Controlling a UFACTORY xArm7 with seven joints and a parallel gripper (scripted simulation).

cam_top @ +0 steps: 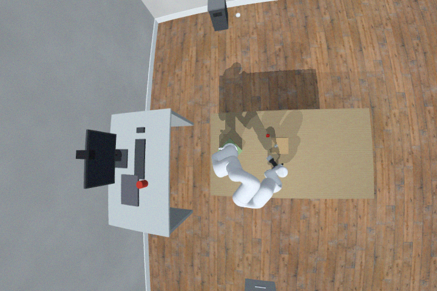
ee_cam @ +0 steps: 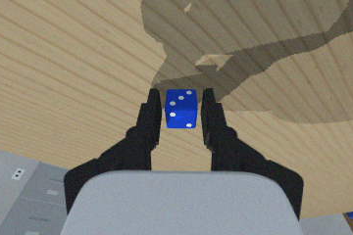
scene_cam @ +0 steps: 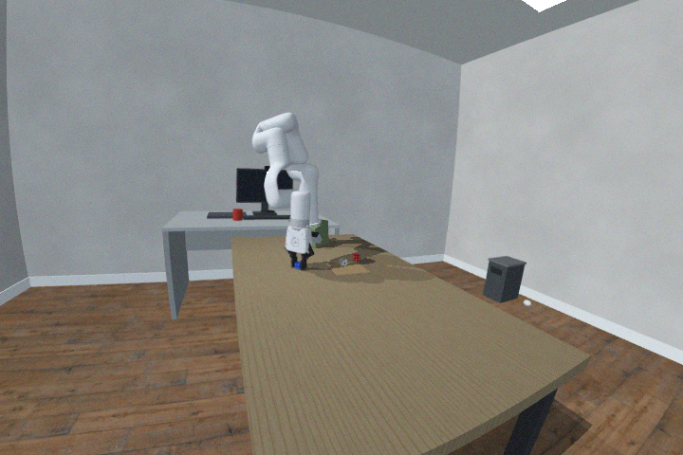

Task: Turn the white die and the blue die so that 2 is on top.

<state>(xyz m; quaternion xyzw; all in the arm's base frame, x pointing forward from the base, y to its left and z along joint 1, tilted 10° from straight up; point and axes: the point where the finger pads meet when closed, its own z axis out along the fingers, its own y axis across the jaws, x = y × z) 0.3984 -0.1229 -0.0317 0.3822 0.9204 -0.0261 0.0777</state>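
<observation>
Now: hand 1 cm above the blue die. Round my hand: red die: 28 cm to the left, 8 cm behind, 1 cm below; then white die: 19 cm to the left, 1 cm below, 1 cm behind; then tan mat: 20 cm to the left, 3 cm ahead, 2 cm below.
</observation>
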